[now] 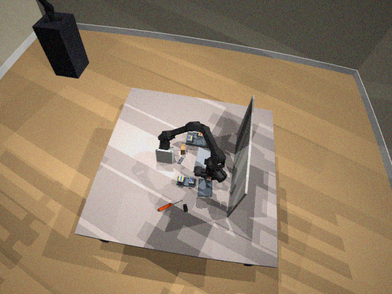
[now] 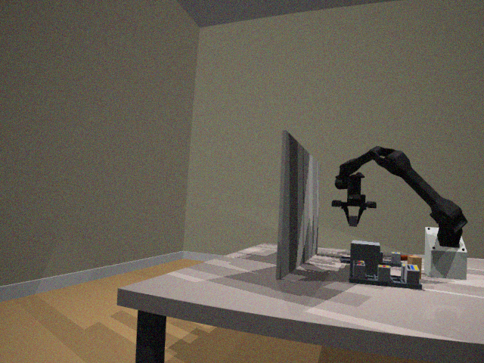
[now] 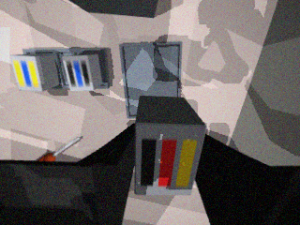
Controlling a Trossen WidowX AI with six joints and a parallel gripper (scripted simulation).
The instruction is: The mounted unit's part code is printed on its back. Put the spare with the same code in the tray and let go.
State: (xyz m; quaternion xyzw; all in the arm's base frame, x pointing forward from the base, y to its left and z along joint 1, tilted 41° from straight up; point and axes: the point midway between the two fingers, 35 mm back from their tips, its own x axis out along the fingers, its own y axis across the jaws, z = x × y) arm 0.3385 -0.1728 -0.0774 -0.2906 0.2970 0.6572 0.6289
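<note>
The flat blue-grey tray is 16 cm below my gripper tip. Round my gripper tip: grey mounted unit: 19 cm to the left, 11 cm below, 5 cm behind; tall upright panel: 19 cm ahead, 18 cm to the left, 6 cm above; grey spare: 2 cm above.
</note>
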